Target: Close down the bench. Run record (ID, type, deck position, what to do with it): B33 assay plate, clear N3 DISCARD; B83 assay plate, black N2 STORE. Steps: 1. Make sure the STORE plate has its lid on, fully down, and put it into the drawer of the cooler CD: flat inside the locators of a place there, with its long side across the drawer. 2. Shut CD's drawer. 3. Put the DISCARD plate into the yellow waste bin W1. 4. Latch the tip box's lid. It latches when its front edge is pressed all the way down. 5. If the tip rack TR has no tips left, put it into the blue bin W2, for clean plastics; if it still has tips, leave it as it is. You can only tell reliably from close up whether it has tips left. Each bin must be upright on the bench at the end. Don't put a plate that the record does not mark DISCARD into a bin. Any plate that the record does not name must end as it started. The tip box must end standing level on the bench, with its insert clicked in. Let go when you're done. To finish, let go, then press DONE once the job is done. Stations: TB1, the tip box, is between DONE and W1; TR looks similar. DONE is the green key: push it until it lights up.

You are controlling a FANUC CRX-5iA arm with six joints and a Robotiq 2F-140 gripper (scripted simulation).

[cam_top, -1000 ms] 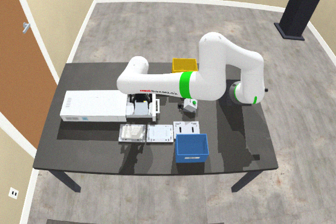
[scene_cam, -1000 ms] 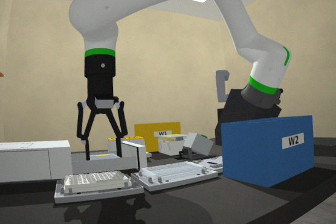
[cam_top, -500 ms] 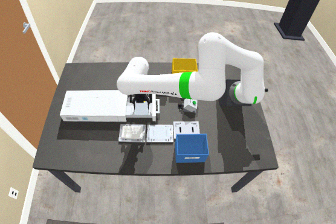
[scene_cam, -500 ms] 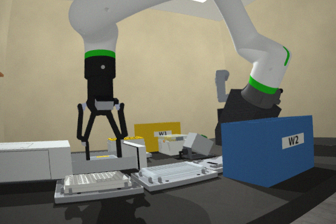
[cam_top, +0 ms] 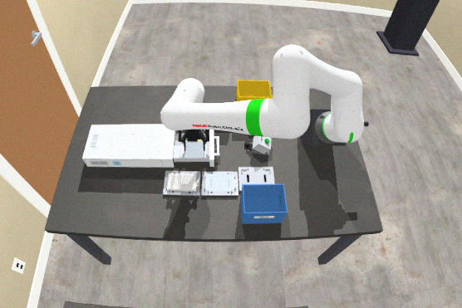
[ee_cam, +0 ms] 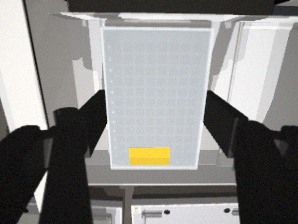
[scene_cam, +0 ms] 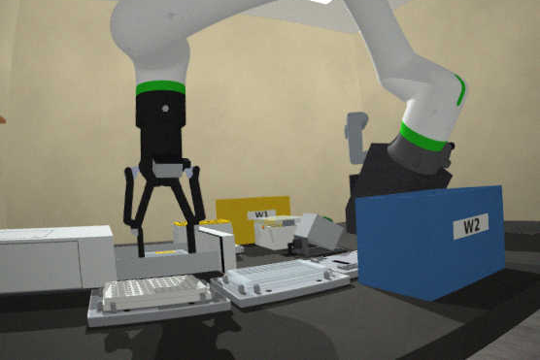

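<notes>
Now: the translucent plate lid 20 mm below my hand. Round my hand: cooler CD 180 mm ahead; then cooler drawer 40 mm ahead, 10 mm below; then black assay plate 20 mm below.
</notes>
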